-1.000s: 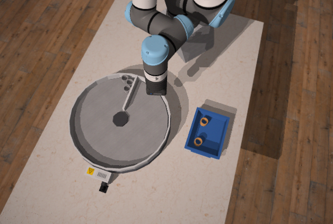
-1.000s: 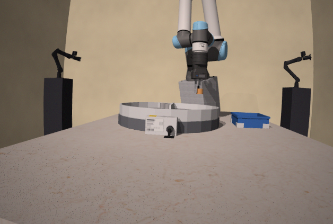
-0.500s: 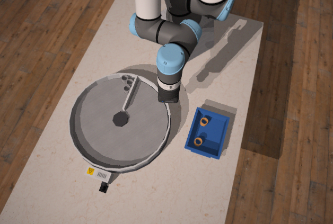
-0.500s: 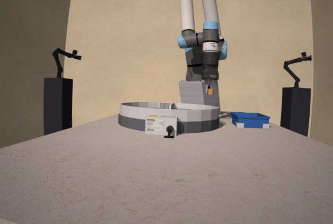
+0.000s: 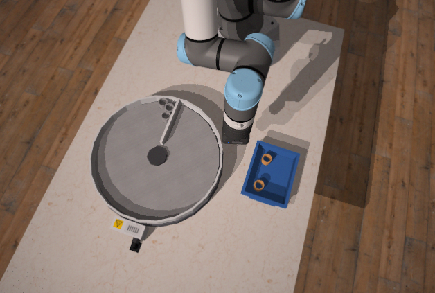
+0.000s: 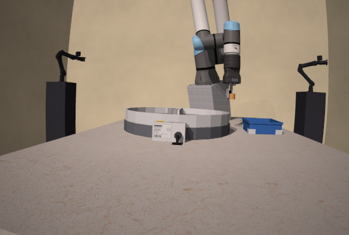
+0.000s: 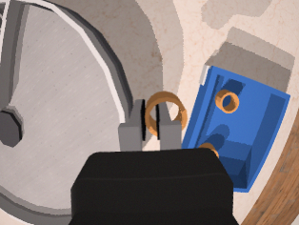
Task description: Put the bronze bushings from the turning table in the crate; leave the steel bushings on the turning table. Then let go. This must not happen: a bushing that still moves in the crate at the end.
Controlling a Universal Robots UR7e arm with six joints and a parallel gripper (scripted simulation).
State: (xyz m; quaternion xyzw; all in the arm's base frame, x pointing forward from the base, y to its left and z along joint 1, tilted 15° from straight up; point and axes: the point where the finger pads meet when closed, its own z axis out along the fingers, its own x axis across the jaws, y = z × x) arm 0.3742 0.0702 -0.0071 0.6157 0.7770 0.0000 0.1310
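Now: the blue crate 50 mm ahead of my hand, 140 mm to the left of it and 130 mm below it. The rest, counted from my hand: grey turning table 90 mm ahead, 230 mm to the right, 100 mm below.
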